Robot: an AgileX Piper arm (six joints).
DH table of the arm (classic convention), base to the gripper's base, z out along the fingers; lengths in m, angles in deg. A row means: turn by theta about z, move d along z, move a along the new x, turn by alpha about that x. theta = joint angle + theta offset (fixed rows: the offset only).
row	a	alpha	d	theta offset
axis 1	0	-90	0.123	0
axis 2	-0.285	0	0	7.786
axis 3	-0.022	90	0	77.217
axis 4	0	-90	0.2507	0
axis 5	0	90	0	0
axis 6	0	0	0.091	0
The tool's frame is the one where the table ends.
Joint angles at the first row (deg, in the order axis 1, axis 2, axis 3, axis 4, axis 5, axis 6):
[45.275, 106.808, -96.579, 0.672, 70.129, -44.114]
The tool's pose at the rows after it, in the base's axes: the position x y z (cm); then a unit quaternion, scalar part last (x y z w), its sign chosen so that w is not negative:
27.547 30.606 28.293 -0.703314 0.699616 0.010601 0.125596
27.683 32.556 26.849 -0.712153 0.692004 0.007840 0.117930
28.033 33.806 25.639 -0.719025 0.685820 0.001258 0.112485
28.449 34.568 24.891 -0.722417 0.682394 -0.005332 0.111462
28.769 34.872 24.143 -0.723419 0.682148 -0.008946 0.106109
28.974 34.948 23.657 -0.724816 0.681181 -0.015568 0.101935
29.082 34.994 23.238 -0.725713 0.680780 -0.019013 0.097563
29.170 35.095 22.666 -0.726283 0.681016 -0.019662 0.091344
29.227 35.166 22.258 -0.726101 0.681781 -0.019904 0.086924
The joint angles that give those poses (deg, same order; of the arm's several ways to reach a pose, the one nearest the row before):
[47.896, 111.031, -100.638, 0.553, 70.133, -42.528]
[49.625, 115.014, -103.723, 0.000, 70.131, -42.019]
[50.495, 118.171, -106.199, -0.832, 70.132, -42.018]
[50.859, 120.393, -108.243, -1.639, 70.132, -42.019]
[50.860, 121.814, -109.016, -2.018, 70.131, -42.019]
[50.860, 122.558, -109.223, -2.763, 70.131, -42.019]
[50.860, 123.090, -109.223, -3.132, 70.131, -42.018]
[50.859, 123.809, -109.224, -3.157, 70.131, -42.019]
[50.860, 124.322, -109.225, -3.157, 70.132, -41.926]

